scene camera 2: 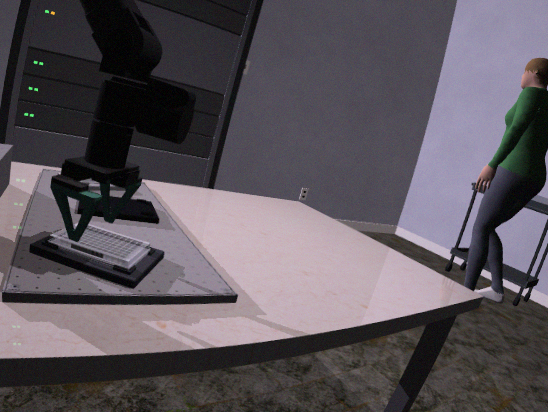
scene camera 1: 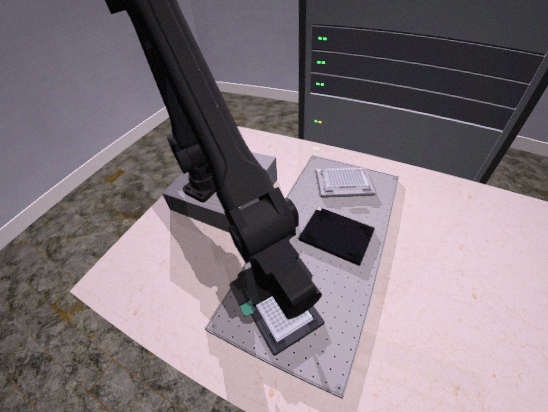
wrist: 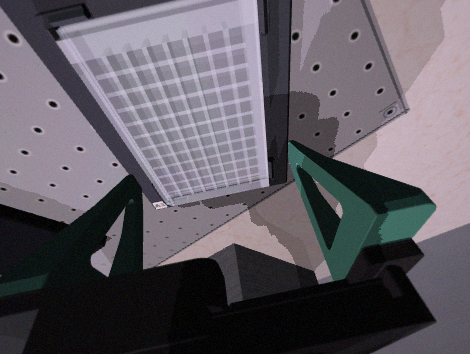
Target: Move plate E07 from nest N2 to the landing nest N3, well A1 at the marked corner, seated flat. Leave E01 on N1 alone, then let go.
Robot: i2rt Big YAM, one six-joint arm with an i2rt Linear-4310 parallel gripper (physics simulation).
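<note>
A clear-white well plate (scene camera 1: 280, 320) (scene camera 2: 107, 245) (wrist: 185, 110), apparently E07, sits on a dark nest (scene camera 1: 301, 332) (scene camera 2: 75, 261) (wrist: 277, 100), apparently N2; no names are readable. A small white tag (wrist: 160, 205) marks one nest corner. My gripper (scene camera 2: 92, 229) (wrist: 212, 164) is open and empty, its green fingers apart towards the tagged end of the plate, close to plate height; contact cannot be told. In scene camera 1 the arm hides the fingertips. A black nest (scene camera 1: 337, 236) (scene camera 2: 135, 210), apparently N3, holds no plate. Another plate (scene camera 1: 345, 177), apparently E01, sits on the far light nest (scene camera 1: 350, 192).
The nests stand on a perforated metal board (scene camera 1: 345, 320) (scene camera 2: 200, 287) (wrist: 345, 102) on the pale table (scene camera 1: 450, 300) (scene camera 2: 300, 270). The arm's grey base block (scene camera 1: 205, 210) is beside the board. A dark equipment rack (scene camera 1: 400, 120) stands behind. A person (scene camera 2: 525, 130) stands beyond the table near a cart.
</note>
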